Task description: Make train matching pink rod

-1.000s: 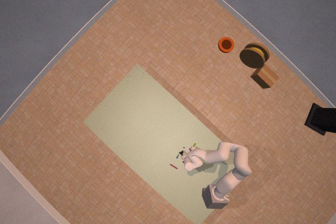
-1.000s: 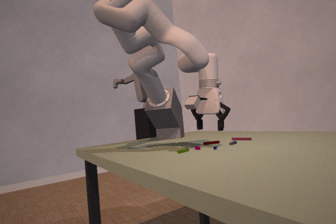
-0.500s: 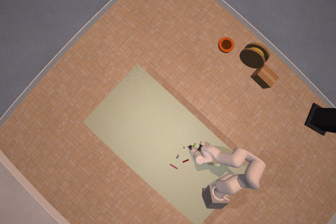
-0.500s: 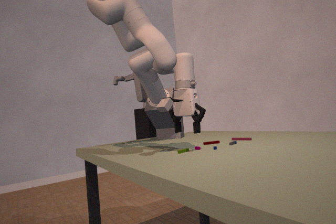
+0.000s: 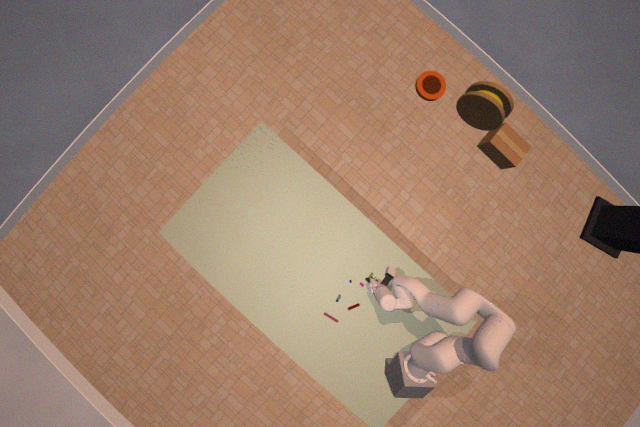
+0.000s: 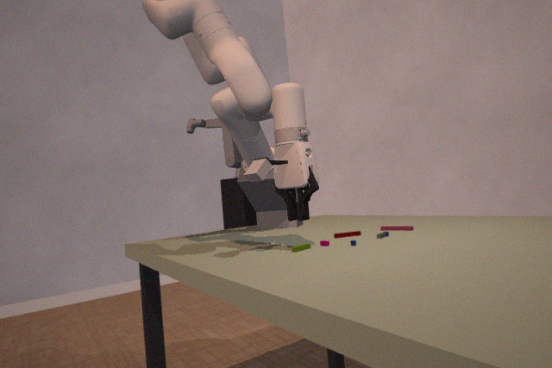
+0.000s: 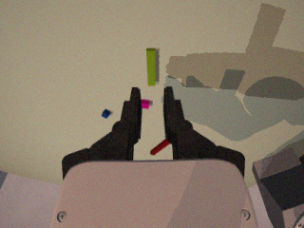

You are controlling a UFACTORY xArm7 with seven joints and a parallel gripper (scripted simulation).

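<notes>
My gripper is now 80 mm above the lime rod. Round my hand: grey rod (100 mm ahead, 180 mm to the left, 80 mm below); then red rod (190 mm to the left, 80 mm below); then magenta rod (20 mm ahead, 60 mm to the left, 80 mm below).
</notes>
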